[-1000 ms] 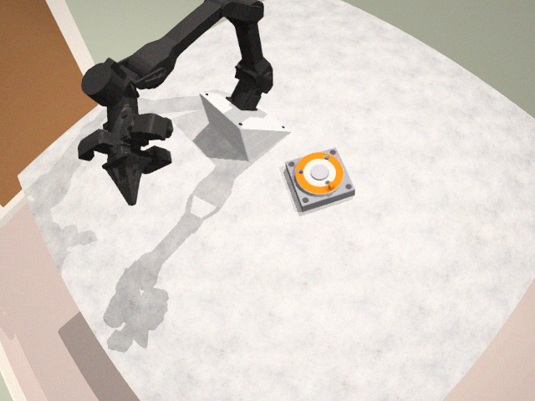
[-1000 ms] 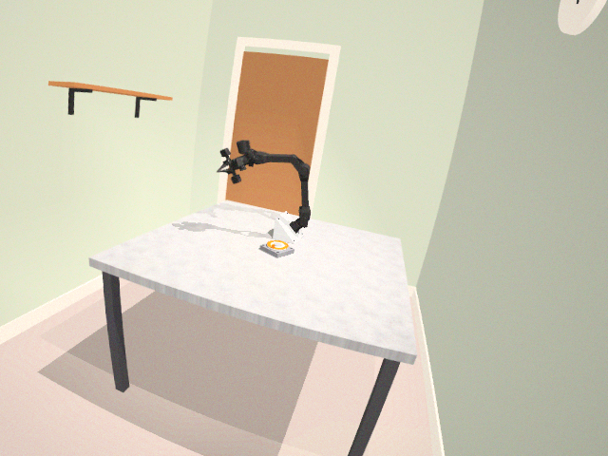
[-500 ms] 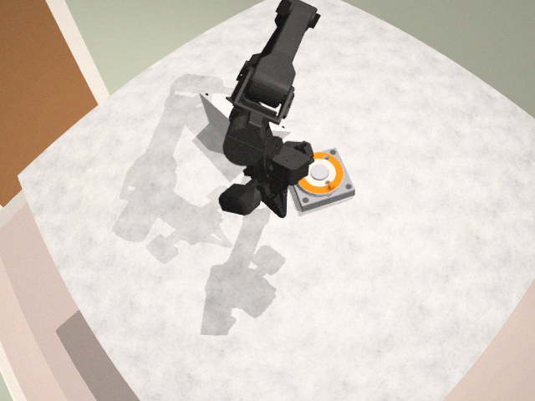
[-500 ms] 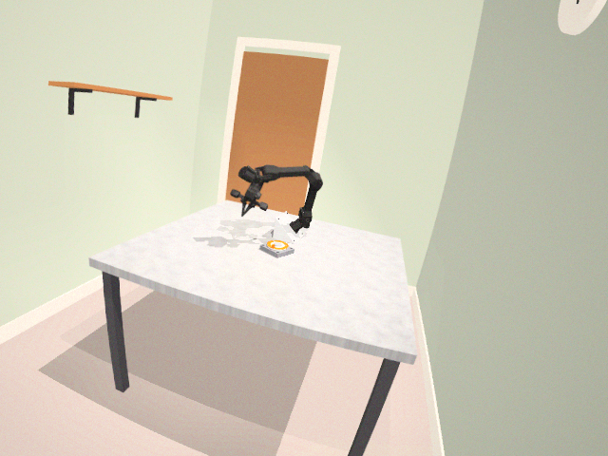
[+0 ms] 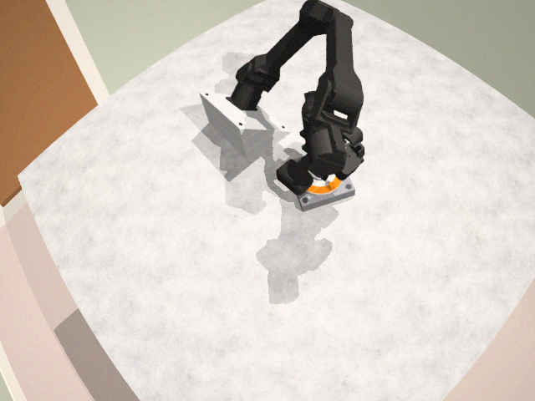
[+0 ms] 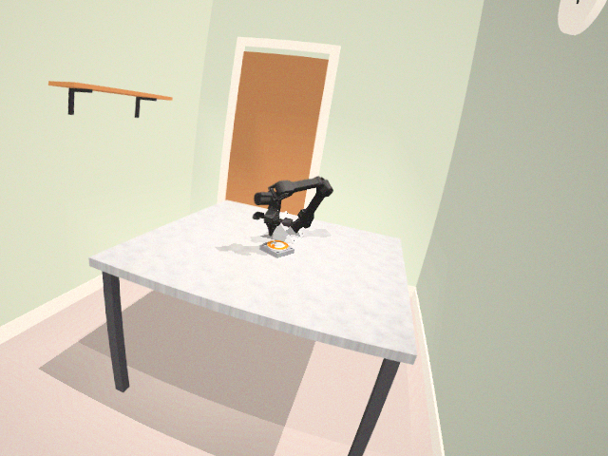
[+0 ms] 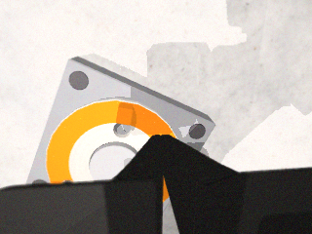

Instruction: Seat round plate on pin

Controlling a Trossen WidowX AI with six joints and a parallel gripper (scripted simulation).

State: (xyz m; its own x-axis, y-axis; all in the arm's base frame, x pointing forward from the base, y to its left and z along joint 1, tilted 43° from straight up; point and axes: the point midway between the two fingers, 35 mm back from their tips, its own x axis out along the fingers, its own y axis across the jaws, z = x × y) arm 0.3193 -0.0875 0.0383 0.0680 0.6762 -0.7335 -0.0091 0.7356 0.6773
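Now: the round plate 50 mm below my gripper tip, 30 mm to the left of it and 20 mm behind it.
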